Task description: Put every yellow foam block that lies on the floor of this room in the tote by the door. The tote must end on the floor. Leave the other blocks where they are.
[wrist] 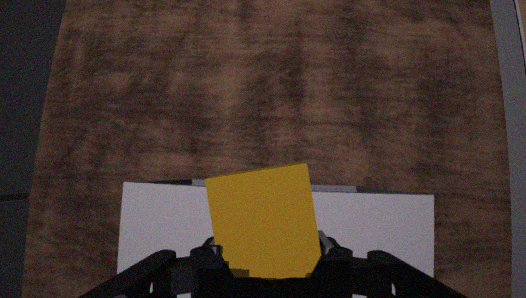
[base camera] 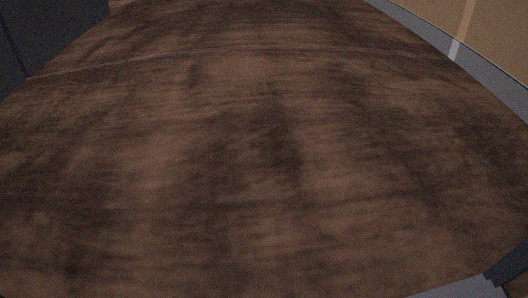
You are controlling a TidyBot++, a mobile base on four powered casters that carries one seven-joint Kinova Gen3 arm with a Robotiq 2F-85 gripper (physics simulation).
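Places are measured from the arm's base along level axes (x back, y right, z up), in centimetres.
Where they show: gripper, fingertip midpoint: [wrist: 270, 243].
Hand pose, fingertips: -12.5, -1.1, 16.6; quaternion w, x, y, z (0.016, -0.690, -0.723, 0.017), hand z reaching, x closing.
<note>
After its pixels a point has its place, as x, y, z.
A yellow foam block [wrist: 264, 220] @[-14.9, -1.5, 20.2] is held between the fingers of my gripper [wrist: 270, 243] @[-12.5, -1.1, 16.6] in the wrist view, slightly turned. My gripper is shut on it, above the robot's own light-coloured base top. The tote and the other blocks do not show in either view.
Brown wooden floor [base camera: 260, 150] @[-47.9, 2.6, -39.7] [wrist: 260, 90] @[-45.8, -5.4, -39.7] stretches ahead. A dark panel [base camera: 50, 35] [wrist: 25, 100] stands at the left. A tan wall [base camera: 500, 40] @[-77.4, 85.5, -22.8] with a grey baseboard [base camera: 500, 87] @[-68.4, 84.1, -36.1] [wrist: 510, 100] @[-46.3, 83.9, -37.2] runs along the right. The base's pale top [wrist: 380, 230] lies below the gripper.
</note>
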